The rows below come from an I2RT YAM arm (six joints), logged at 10 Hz.
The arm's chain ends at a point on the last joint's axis. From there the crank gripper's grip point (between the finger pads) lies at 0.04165 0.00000 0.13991 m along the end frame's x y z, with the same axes.
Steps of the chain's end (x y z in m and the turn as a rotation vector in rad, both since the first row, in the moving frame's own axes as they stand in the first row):
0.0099, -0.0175, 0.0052, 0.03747, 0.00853, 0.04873
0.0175, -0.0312, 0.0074, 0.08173, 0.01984, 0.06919
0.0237, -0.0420, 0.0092, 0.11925, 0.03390, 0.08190
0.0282, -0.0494, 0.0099, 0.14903, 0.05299, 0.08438
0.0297, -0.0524, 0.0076, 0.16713, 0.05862, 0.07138
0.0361, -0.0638, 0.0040, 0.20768, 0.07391, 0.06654
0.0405, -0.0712, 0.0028, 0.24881, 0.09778, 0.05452
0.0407, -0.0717, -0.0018, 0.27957, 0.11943, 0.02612
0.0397, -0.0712, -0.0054, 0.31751, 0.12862, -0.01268
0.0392, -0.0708, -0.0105, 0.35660, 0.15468, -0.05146
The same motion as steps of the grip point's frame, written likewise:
0.0112, -0.0207, 0.0048, 0.03747, 0.00853, 0.04873
0.0206, -0.0396, 0.0062, 0.08173, 0.01984, 0.06919
0.0289, -0.0549, 0.0069, 0.11925, 0.03390, 0.08190
0.0362, -0.0662, 0.0062, 0.14903, 0.05299, 0.08438
0.0385, -0.0722, 0.0032, 0.16713, 0.05862, 0.07138
0.0471, -0.0892, -0.0021, 0.20768, 0.07391, 0.06654
0.0547, -0.1025, -0.0059, 0.24881, 0.09778, 0.05452
0.0573, -0.1082, -0.0130, 0.27957, 0.11943, 0.02612
0.0567, -0.1145, -0.0189, 0.31751, 0.12862, -0.01268
0.0585, -0.1209, -0.0276, 0.35660, 0.15468, -0.05146

